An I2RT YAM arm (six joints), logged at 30 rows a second.
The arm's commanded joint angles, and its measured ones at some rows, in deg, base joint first. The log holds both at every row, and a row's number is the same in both.
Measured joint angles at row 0:
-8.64 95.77 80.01 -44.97 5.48 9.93
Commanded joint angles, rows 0 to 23:
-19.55 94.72 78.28 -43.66 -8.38 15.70
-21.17 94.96 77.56 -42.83 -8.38 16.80
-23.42 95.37 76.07 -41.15 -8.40 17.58
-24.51 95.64 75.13 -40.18 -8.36 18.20
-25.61 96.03 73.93 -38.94 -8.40 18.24
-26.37 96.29 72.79 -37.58 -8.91 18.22
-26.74 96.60 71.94 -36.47 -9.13 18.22
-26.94 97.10 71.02 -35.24 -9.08 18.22
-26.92 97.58 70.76 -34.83 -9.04 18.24
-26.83 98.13 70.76 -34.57 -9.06 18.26
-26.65 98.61 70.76 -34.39 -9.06 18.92
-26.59 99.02 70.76 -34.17 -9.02 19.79
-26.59 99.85 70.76 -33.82 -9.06 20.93
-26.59 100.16 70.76 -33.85 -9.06 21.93
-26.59 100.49 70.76 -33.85 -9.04 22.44
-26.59 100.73 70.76 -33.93 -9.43 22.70
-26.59 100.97 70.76 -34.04 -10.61 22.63
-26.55 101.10 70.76 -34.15 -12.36 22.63
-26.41 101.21 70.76 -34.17 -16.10 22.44
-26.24 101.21 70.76 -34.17 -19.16 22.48
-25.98 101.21 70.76 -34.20 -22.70 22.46
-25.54 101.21 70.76 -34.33 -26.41 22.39
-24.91 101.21 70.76 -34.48 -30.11 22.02
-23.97 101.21 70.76 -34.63 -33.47 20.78
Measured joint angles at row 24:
-26.37 100.42 70.96 -34.24 -18.11 21.63
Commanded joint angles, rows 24 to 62:
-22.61 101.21 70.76 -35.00 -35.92 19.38
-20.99 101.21 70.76 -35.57 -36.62 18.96
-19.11 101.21 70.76 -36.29 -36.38 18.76
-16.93 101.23 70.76 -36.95 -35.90 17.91
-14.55 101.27 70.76 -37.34 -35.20 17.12
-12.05 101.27 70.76 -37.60 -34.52 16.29
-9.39 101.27 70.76 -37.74 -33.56 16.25
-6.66 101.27 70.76 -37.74 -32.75 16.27
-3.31 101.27 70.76 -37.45 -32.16 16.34
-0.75 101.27 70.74 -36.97 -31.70 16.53
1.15 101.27 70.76 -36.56 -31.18 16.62
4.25 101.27 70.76 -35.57 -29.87 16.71
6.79 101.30 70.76 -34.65 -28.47 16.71
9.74 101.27 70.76 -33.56 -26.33 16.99
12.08 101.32 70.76 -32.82 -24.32 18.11
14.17 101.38 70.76 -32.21 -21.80 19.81
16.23 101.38 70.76 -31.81 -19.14 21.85
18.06 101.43 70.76 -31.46 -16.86 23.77
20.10 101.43 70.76 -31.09 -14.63 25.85
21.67 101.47 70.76 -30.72 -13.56 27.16
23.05 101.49 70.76 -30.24 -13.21 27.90
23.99 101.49 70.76 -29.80 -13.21 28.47
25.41 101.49 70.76 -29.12 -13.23 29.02
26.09 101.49 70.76 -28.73 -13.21 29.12
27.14 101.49 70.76 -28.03 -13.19 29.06
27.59 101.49 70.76 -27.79 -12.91 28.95
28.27 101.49 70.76 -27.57 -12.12 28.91
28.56 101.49 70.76 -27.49 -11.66 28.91
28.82 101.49 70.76 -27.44 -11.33 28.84
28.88 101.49 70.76 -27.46 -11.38 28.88
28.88 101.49 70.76 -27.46 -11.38 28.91
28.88 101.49 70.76 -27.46 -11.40 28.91
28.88 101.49 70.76 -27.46 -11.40 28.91
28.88 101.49 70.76 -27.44 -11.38 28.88
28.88 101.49 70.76 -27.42 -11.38 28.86
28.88 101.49 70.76 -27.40 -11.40 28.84
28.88 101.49 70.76 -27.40 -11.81 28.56
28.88 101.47 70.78 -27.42 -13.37 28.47
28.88 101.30 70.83 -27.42 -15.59 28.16
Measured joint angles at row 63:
28.84 100.42 70.96 -27.73 -12.84 28.29
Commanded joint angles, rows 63 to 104:
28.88 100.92 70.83 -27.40 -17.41 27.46
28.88 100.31 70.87 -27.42 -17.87 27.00
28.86 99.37 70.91 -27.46 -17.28 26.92
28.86 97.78 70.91 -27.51 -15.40 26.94
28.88 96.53 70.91 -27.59 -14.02 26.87
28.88 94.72 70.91 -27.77 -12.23 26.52
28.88 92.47 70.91 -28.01 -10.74 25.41
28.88 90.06 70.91 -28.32 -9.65 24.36
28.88 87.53 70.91 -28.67 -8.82 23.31
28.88 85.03 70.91 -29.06 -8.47 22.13
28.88 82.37 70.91 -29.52 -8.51 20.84
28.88 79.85 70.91 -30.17 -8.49 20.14
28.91 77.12 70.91 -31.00 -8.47 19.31
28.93 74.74 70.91 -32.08 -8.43 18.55
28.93 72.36 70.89 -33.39 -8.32 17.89
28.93 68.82 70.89 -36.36 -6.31 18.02
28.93 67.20 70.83 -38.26 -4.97 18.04
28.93 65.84 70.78 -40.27 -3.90 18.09
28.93 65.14 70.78 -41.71 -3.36 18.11
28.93 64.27 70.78 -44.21 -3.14 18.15
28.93 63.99 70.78 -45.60 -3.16 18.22
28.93 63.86 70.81 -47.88 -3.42 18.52
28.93 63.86 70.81 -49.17 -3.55 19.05
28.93 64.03 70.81 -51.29 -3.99 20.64
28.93 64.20 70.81 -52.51 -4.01 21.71
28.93 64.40 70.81 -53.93 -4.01 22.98
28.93 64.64 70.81 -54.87 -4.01 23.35
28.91 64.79 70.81 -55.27 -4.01 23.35
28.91 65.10 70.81 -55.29 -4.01 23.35
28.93 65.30 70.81 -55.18 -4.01 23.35
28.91 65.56 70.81 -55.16 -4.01 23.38
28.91 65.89 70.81 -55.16 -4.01 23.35
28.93 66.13 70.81 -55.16 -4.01 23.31
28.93 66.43 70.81 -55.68 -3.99 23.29
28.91 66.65 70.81 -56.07 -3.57 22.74
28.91 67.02 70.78 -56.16 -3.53 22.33
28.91 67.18 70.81 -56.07 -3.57 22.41
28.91 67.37 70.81 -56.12 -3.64 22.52
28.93 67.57 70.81 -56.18 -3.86 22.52
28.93 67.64 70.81 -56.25 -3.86 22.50
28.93 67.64 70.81 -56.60 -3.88 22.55
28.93 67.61 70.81 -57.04 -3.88 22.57
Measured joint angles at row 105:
28.84 67.20 70.85 -56.23 -4.82 22.46
